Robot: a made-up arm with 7 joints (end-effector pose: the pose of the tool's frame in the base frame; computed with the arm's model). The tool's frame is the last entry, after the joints. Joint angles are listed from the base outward.
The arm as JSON. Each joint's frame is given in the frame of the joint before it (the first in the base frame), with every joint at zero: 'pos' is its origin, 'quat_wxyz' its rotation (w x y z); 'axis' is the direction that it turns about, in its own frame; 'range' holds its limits. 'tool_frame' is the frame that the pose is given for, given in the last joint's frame.
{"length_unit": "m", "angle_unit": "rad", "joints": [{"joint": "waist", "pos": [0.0, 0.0, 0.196], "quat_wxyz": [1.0, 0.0, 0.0, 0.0], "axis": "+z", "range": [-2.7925, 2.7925]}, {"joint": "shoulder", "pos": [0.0, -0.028, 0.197], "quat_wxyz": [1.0, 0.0, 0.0, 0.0], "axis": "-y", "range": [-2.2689, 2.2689]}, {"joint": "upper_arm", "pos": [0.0, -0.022, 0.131], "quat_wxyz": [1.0, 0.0, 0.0, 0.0], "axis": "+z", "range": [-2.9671, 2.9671]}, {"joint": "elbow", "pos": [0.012, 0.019, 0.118], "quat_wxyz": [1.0, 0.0, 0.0, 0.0], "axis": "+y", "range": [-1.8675, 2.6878]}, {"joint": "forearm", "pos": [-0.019, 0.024, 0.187], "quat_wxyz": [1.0, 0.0, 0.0, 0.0], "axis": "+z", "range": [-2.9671, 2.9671]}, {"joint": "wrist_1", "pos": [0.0, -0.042, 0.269], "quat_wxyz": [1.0, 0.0, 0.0, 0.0], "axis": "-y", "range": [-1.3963, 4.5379]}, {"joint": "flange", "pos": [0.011, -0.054, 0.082], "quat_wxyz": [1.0, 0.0, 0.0, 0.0], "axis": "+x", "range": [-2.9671, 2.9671]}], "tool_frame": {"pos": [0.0, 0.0, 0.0], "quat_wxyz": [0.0, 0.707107, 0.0, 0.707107]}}
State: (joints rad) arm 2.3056 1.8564 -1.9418 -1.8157 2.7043 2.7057 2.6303
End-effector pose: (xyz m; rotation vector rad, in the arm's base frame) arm -0.0102 -0.3793 0.5630 1.0919 -1.8019 1.1902
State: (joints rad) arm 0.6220 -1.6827 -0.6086 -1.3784 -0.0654 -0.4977 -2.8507
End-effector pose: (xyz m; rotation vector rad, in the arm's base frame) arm 0.2307 0.3968 0.7882 -0.6461 2.0915 -0.2295
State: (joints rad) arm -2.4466 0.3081 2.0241 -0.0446 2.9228 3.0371 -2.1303
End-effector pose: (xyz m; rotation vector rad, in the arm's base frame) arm 0.1780 0.2702 0.9505 -1.6422 1.2880 -2.2379
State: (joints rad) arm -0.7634 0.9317 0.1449 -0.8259 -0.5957 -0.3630 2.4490
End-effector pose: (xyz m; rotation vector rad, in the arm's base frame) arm -0.6187 0.3619 0.4236 0.4859 0.1993 -1.1907
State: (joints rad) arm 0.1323 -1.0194 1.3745 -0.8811 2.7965 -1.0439 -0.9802
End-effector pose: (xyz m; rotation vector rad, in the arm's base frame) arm 0.3669 -0.3675 0.8621 2.0155 -1.3163 -1.5226
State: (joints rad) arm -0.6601 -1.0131 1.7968 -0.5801 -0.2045 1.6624 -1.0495
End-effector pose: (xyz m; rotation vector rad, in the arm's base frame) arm 0.1974 -0.6259 0.6006 0.7413 -1.4573 2.1847
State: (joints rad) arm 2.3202 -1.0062 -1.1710 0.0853 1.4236 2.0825 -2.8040
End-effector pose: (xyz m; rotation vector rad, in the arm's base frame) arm -0.2582 0.5302 0.7497 -0.4225 0.6721 2.6886
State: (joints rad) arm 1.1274 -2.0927 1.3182 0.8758 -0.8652 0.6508 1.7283
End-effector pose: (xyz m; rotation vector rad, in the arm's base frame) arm -0.0198 0.6195 -0.0091 2.7251 -0.2163 -1.1747
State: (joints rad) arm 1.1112 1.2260 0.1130 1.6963 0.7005 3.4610 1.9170
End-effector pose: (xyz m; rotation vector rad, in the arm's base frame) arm 0.0197 -0.0230 0.7977 1.4603 0.0721 0.2971
